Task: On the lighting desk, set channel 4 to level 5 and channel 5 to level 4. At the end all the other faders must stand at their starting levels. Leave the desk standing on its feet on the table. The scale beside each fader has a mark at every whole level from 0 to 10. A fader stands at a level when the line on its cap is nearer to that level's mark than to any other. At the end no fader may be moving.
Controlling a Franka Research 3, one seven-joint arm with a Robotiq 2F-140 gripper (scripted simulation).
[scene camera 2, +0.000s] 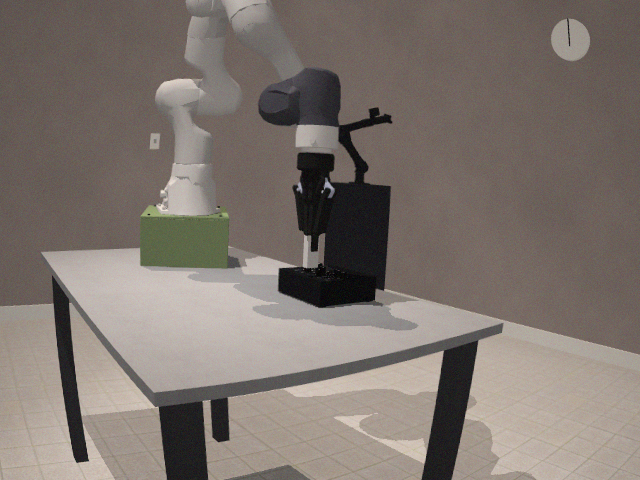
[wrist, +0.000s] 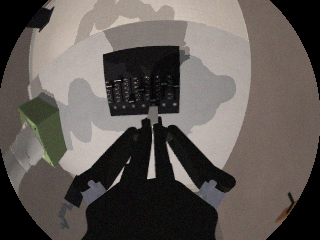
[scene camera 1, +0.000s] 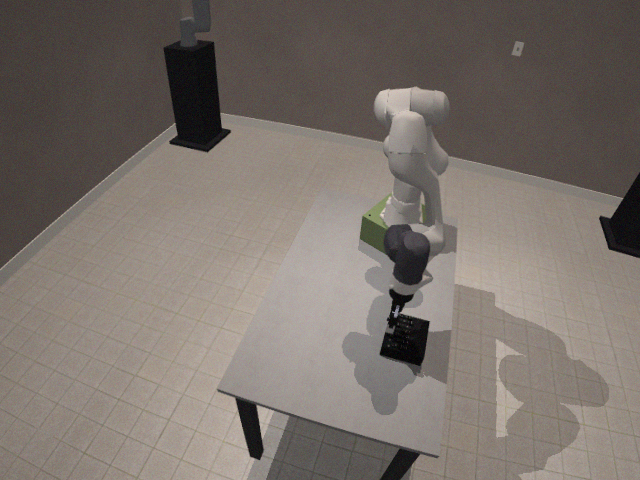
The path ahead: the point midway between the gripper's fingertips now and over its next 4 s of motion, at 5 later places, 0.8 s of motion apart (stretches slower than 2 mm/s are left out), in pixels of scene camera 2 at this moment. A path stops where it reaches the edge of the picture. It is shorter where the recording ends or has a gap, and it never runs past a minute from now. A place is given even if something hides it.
My gripper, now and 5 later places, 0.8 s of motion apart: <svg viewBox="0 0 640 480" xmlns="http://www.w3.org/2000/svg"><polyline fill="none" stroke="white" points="310,267 308,271 309,272 313,272 317,272 318,272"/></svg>
